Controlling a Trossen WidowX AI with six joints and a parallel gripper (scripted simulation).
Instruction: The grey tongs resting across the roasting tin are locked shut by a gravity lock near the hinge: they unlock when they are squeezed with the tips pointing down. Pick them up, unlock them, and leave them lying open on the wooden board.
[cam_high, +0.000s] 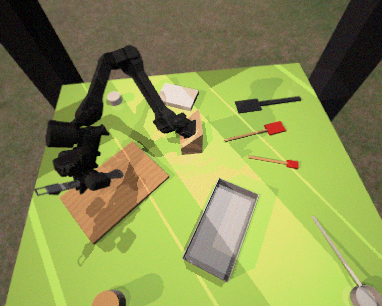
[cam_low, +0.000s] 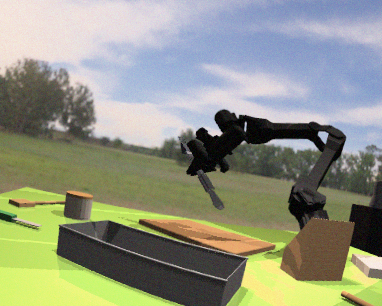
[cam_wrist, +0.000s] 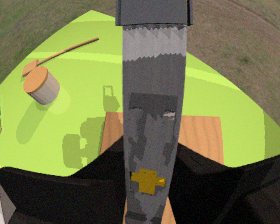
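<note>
Now: gripper tip 30 mm below the yellow lock piece, 20 mm past it and 10 mm to the right of it. Round my gripper tip: cork-topped canister: 300 mm ahead, 150 mm below, 110 mm to the left; dark roasting tin: 450 mm to the left, 150 mm below, 50 mm ahead; wooden board: 170 mm below, 90 mm behind, 40 mm to the left.
</note>
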